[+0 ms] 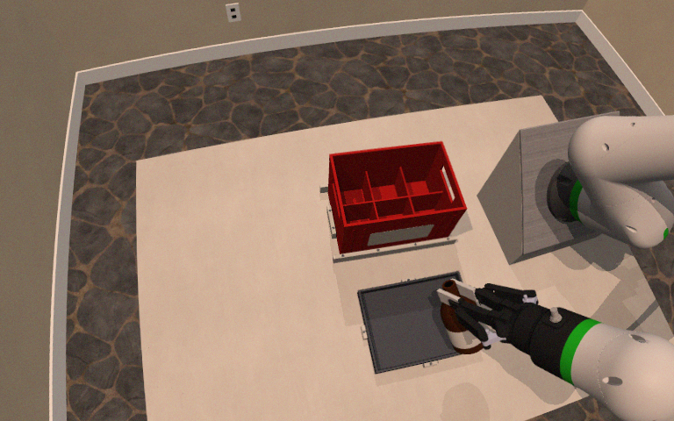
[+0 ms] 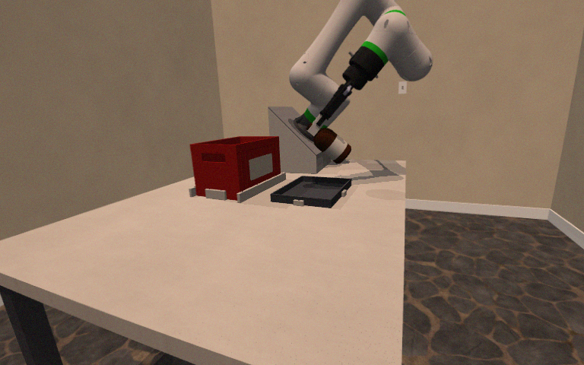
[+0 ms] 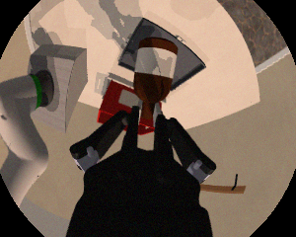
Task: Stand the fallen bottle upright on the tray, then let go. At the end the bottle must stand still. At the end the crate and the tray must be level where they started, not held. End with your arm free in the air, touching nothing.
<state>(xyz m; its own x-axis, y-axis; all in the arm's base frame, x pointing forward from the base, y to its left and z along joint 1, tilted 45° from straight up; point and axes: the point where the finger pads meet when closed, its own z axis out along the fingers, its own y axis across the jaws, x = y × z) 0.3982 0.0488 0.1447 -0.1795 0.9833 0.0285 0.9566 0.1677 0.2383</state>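
Now: the brown bottle 50 mm below my hand, 30 mm to the left of it and 10 mm behind it. Also, from my hand: red crate (290 mm to the right, 140 mm below); dark grey tray (210 mm below, 30 mm ahead, 10 mm to the right).
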